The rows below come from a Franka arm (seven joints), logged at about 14 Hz.
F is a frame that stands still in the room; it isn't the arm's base.
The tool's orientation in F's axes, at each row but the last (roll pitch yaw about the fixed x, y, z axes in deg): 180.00, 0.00, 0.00; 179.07, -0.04, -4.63; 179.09, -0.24, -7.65; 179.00, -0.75, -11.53; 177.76, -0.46, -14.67; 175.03, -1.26, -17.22; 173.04, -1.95, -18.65; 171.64, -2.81, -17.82; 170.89, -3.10, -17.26
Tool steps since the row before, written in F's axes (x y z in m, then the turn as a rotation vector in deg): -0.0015, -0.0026, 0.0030, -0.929, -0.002, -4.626; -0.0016, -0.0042, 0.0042, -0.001, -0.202, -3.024; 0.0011, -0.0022, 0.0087, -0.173, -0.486, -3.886; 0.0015, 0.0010, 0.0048, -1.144, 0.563, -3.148; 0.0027, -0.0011, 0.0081, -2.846, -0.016, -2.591; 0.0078, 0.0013, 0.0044, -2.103, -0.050, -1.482; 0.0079, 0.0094, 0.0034, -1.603, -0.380, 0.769; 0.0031, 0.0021, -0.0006, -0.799, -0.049, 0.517; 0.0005, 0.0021, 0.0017, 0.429, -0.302, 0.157
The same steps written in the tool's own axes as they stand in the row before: -0.0015, 0.0026, -0.0030, -0.929, 0.002, 4.626; -0.0013, 0.0044, -0.0041, 0.013, 0.152, 3.027; 0.0014, 0.0022, -0.0087, -0.123, 0.443, 3.893; 0.0013, -0.0012, -0.0048, -1.275, -0.378, 3.125; 0.0030, 0.0007, -0.0081, -2.770, 0.635, 2.596; 0.0072, -0.0032, -0.0045, -2.026, 0.543, 1.490; 0.0046, -0.0110, -0.0046, -1.370, 0.965, -0.704; 0.0023, -0.0030, 0.0003, -0.719, 0.368, -0.505; -0.0001, -0.0019, -0.0020, 0.507, 0.180, -0.103
